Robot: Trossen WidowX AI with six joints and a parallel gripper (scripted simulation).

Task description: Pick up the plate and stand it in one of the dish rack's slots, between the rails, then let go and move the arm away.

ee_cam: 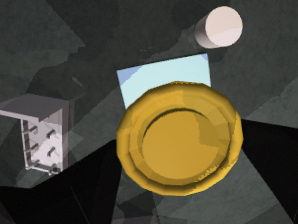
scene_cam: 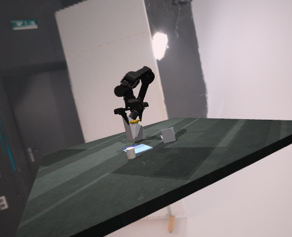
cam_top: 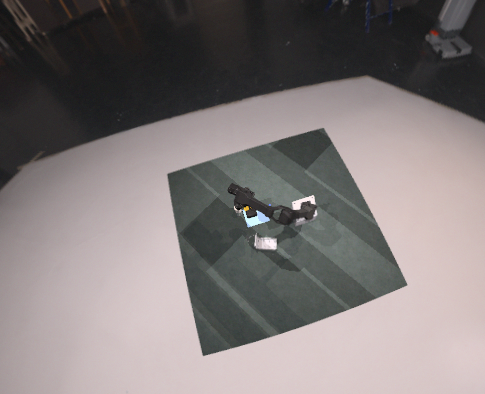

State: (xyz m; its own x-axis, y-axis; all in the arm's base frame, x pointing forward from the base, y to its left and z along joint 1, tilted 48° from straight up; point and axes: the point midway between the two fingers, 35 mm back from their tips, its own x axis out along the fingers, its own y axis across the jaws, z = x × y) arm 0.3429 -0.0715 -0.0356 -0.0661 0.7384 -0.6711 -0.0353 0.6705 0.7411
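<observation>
Now: the dish rack 200 mm to the left of my gripper tip, 140 mm below it and 50 mm behind it. Round my gripper tip: yellow plate: 10 mm above; then placemat: 160 mm below, 40 mm behind, 10 mm to the right; then white cup: 130 mm below, 80 mm to the right, 70 mm ahead.
</observation>
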